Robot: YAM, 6 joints.
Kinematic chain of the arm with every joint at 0, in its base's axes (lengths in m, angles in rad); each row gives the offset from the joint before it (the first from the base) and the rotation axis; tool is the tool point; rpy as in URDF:
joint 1: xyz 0 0 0.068 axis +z
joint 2: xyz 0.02 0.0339 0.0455 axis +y
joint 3: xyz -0.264 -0.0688 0 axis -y
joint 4: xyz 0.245 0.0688 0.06 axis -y
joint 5: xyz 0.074 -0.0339 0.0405 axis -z
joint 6: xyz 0.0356 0 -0.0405 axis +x
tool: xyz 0 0 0 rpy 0 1.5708 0
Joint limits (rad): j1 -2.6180..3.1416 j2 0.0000..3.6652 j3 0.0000..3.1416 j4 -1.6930..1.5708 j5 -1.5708..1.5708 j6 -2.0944..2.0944
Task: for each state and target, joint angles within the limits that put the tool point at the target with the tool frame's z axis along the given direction. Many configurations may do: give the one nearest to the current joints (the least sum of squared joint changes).
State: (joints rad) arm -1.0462 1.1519 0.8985 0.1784 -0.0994 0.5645
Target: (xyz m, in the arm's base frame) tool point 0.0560 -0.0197 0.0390 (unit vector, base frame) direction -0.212 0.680 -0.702
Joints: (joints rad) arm -0.6046 1.8031 0.1621 -0.6039 -0.4544 0.5645
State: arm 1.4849 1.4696 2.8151 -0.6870 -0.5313 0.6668
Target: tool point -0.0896 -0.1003 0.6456 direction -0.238 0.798 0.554
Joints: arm 1.0084 0.9849 2.6308 -0.8552 -0.6774 0.6668
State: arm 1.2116 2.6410 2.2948 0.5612 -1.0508 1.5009
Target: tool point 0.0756 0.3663 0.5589 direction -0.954 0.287 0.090
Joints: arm 1.2723 2.2395 2.6929 1.1865 -1.4805 1.5009
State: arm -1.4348 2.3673 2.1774 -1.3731 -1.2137 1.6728
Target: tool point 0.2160 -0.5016 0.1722 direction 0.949 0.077 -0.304
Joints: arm -1.2241 2.5422 2.2137 -0.5540 -1.1660 1.6728
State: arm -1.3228 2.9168 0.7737 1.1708 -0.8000 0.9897
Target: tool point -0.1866 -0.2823 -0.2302 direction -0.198 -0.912 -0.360
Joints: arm -2.1939 3.3438 1.3769 1.5688 -0.3805 0.9897
